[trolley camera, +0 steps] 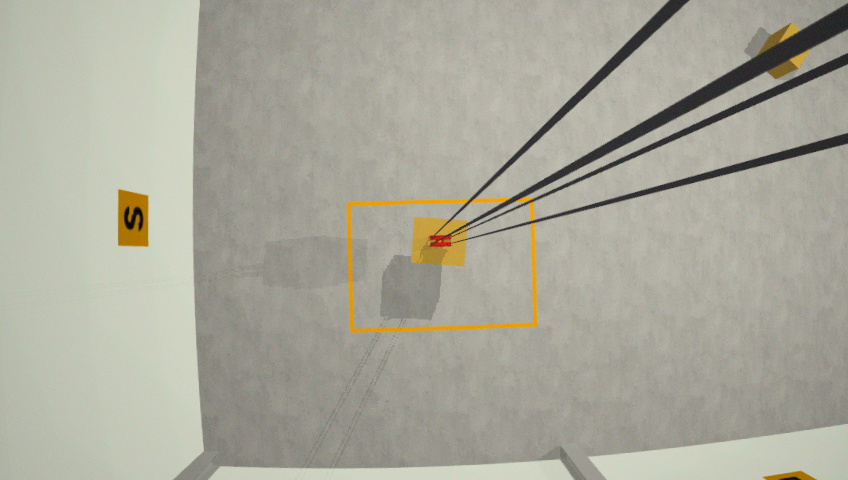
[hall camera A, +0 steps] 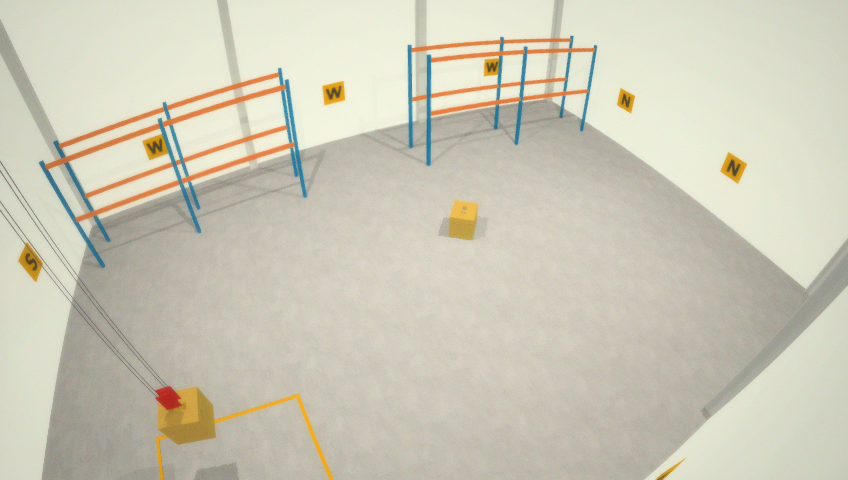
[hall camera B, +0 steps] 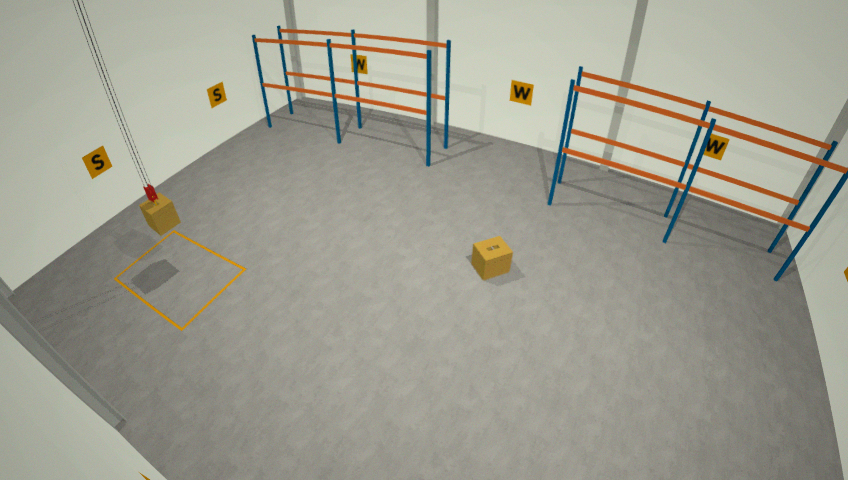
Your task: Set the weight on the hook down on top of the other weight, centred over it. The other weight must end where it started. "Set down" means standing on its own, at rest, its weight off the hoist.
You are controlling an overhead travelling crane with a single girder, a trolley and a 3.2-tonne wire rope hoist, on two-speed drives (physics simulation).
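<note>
A yellow box-shaped weight [hall camera A: 193,423] [hall camera B: 160,215] [trolley camera: 425,228] hangs upright from the hook on slanting ropes. My gripper, the hook under the red block [hall camera A: 168,397] [hall camera B: 150,193] [trolley camera: 440,240], is at its top and holds it; the hook itself is too small to make out. The weight is off the floor, with its shadows apart from it. The other yellow weight [hall camera A: 462,221] [hall camera B: 492,258] [trolley camera: 797,57] stands on the floor well away, with a small fitting on its top. In the trolley camera it is at the upper right, partly behind the ropes.
A yellow floor outline [hall camera A: 255,408] [hall camera B: 209,250] [trolley camera: 446,327] lies near the hanging weight. One blue and orange rack [hall camera A: 179,175] [hall camera B: 428,113] and a second rack [hall camera A: 428,113] [hall camera B: 688,181] stand along the W wall. The S wall is near the hanging weight.
</note>
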